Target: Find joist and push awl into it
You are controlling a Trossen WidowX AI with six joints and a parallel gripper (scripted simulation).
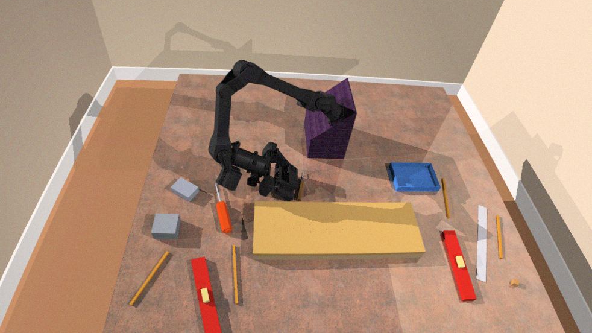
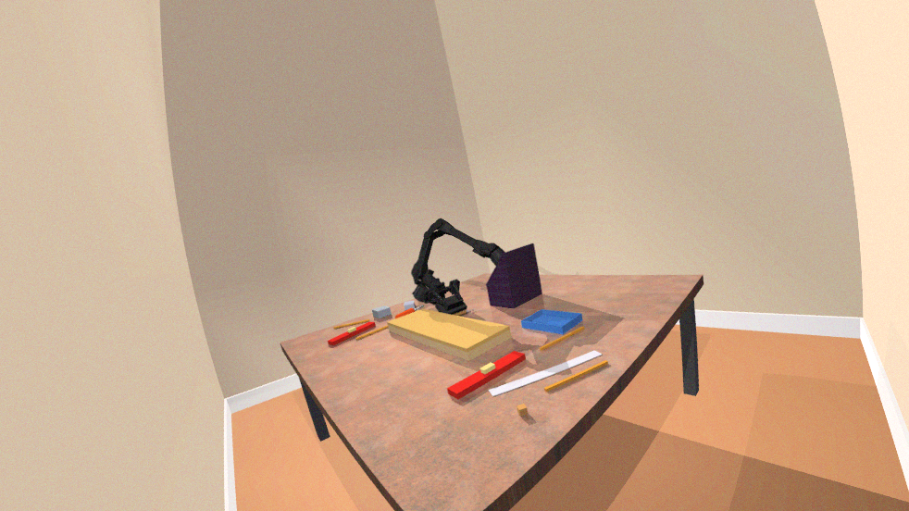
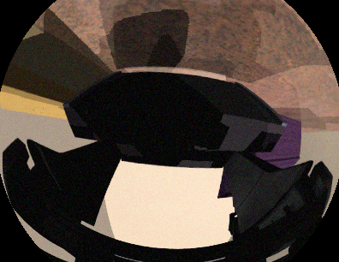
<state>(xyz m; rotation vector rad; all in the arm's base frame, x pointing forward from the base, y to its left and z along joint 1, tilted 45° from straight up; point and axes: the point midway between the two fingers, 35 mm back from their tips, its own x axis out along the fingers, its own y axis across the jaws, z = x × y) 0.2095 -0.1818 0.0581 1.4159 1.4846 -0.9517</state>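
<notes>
Right now the stud finder is 2 cm behind my gripper tip and 1 cm below it. Round my gripper tip: white strip: 66 cm to the left, 17 cm ahead, 6 cm below; blue tray: 46 cm to the left, 8 cm behind, 5 cm below; awl: 6 cm below, 4 cm to the left, 2 cm behind.
</notes>
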